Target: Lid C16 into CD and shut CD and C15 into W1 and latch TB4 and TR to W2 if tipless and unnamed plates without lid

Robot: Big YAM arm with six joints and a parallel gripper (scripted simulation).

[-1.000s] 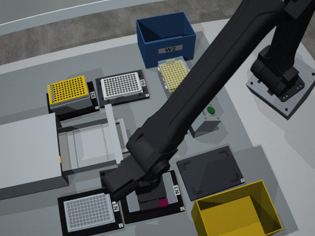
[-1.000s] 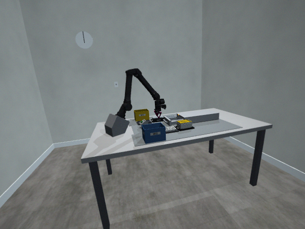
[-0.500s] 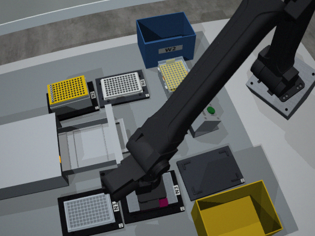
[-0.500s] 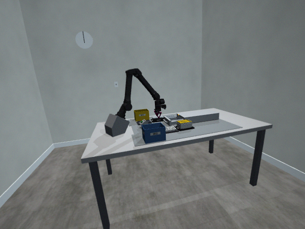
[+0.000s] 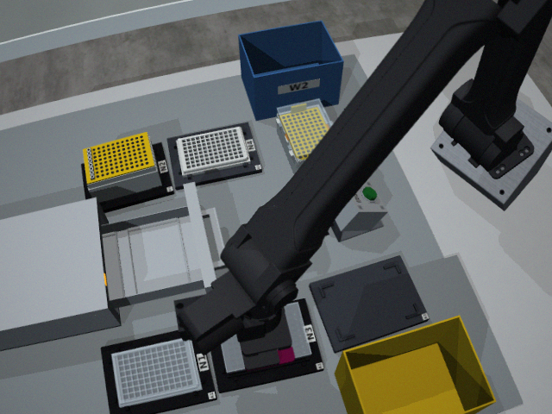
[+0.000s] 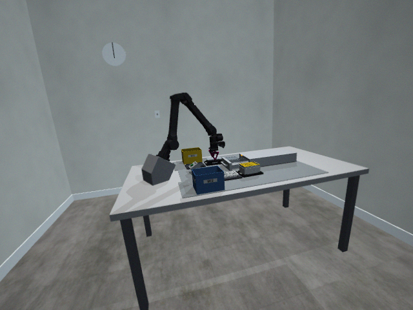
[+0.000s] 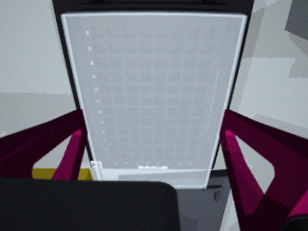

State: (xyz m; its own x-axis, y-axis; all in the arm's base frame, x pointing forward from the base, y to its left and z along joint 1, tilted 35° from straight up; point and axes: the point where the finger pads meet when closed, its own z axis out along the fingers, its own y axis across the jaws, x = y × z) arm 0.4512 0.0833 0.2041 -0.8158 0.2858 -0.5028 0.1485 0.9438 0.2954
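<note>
My gripper is now right at the plate lid. From my hand the other things lie so: nest n1 (170 mm ahead, 20 mm to the right, 40 mm below); then nest N3 (40 mm below); then black plate (30 mm below).
</note>
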